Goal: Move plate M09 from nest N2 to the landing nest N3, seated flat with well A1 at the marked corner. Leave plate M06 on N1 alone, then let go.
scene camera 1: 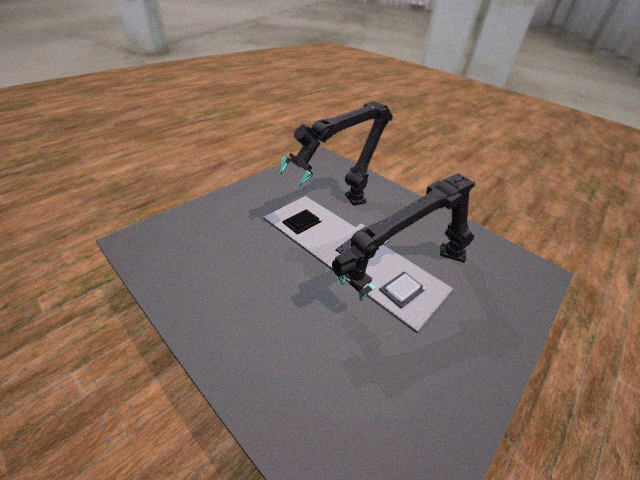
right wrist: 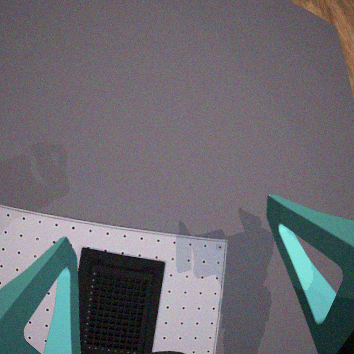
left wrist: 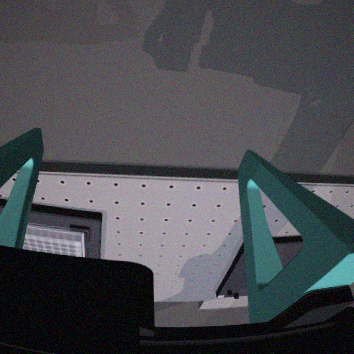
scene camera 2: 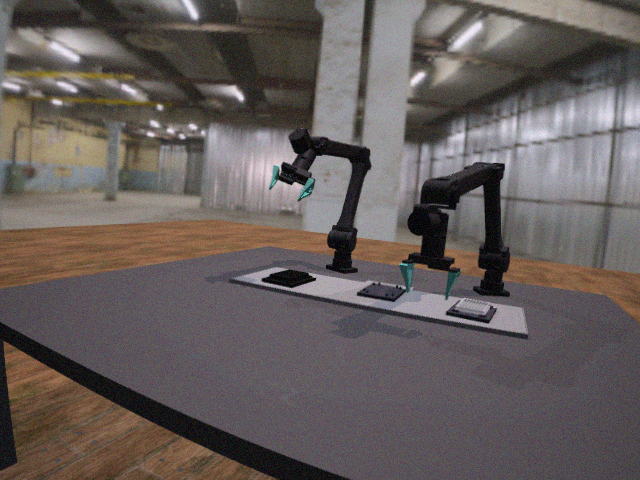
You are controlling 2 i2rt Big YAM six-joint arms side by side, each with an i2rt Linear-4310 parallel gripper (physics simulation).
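Observation:
A pale plate (scene camera 1: 404, 286) (scene camera 2: 471, 307) (left wrist: 55, 241) sits flat on a dark nest (scene camera 2: 457, 312) (left wrist: 96, 240) at the right in the scene views. A black plate (scene camera 1: 301, 220) (scene camera 2: 289, 276) (right wrist: 120, 305) sits on the nest at the far left. Their labels are not readable. The middle nest (scene camera 2: 381, 292) (left wrist: 236, 275) is dark, has small posts and bears no plate; the left arm mostly hides it in scene camera 1. My left gripper (scene camera 1: 352, 289) (scene camera 2: 428, 294) (left wrist: 142, 148) is open and empty, above the board between the middle nest and the pale plate. My right gripper (scene camera 1: 290, 178) (scene camera 2: 284, 194) (right wrist: 168, 227) is open and empty, high up near the black plate.
The nests stand in a row on a long pale perforated board (scene camera 1: 434, 294) (scene camera 2: 330, 290) (left wrist: 155, 212) (right wrist: 197, 300). The board lies on a grey table top (scene camera 1: 232, 310) (scene camera 2: 232, 361). Both arm bases stand behind the board.

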